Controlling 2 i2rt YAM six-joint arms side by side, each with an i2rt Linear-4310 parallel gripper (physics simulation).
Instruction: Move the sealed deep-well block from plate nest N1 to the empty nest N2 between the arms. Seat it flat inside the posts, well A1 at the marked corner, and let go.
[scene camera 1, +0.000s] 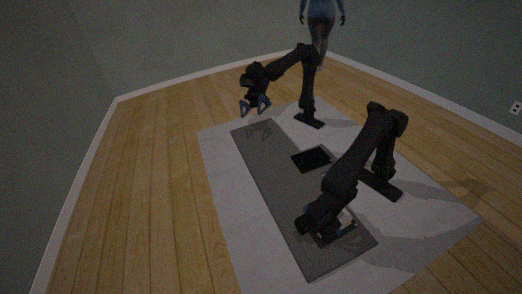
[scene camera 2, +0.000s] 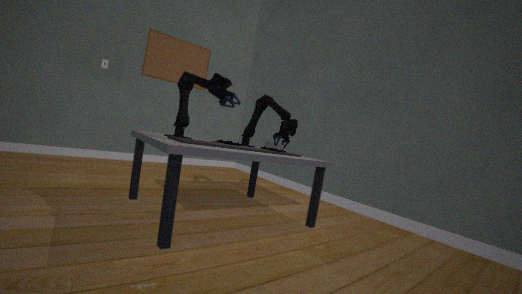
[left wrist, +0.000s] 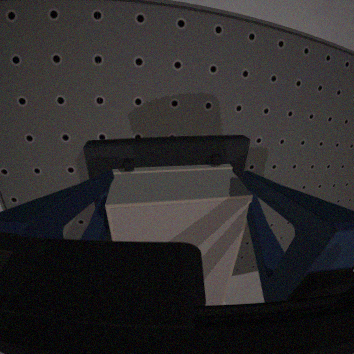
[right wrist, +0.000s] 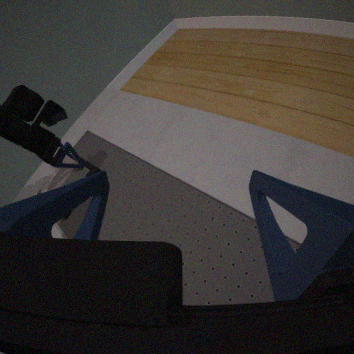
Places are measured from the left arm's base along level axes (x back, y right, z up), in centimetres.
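Pixels of known places: left gripper, fingertip midpoint: (scene camera 2: 279, 147) (left wrist: 178, 178) (right wrist: 78, 163); right gripper, fingertip midpoint: (scene camera 1: 249, 115) (scene camera 2: 237, 105) (right wrist: 178, 178); left arm's base at its link origin: (scene camera 1: 378, 185); right arm's base at its link origin: (scene camera 1: 308, 121).
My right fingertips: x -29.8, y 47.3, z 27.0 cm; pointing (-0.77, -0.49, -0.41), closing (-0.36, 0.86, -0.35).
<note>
Ahead of a thing's pixels: the offset from my right fingertips to its middle. Level surfaces: height alone.
The pale sealed deep-well block @[dx -0.5, dy -46.3, dz -22.2 cm] (scene camera 1: 346, 218) (scene camera 2: 269, 145) (left wrist: 165, 220) stands in the dark plate nest N1 @[dx -0.4, dy -46.2, dz -24.7 cm] (scene camera 1: 324, 243) (left wrist: 167, 151). My left gripper (scene camera 1: 322, 222) (scene camera 2: 281, 145) (left wrist: 178, 178) points down over it, with its blue fingers against two opposite sides of the block, shut on it. The block's underside and the A1 marking cannot be made out. The black nest N2 @[dx +19.1, dy -17.2, dz -24.7 cm] (scene camera 1: 311, 159) (scene camera 2: 229, 142) is empty and lies between the arms. My right gripper (scene camera 1: 252, 114) (scene camera 2: 231, 103) (right wrist: 178, 178) is open and empty, high above the far end of the perforated plate.
The grey perforated plate @[dz -25.7 cm] (scene camera 1: 270, 175) (left wrist: 60, 80) (right wrist: 200, 215) lies along the white table (scene camera 1: 225, 200) (scene camera 2: 200, 150). The left arm (scene camera 1: 352, 150) reaches over the table beside N2. A person (scene camera 1: 321, 20) stands beyond the table, behind the right arm (scene camera 1: 308, 80).
</note>
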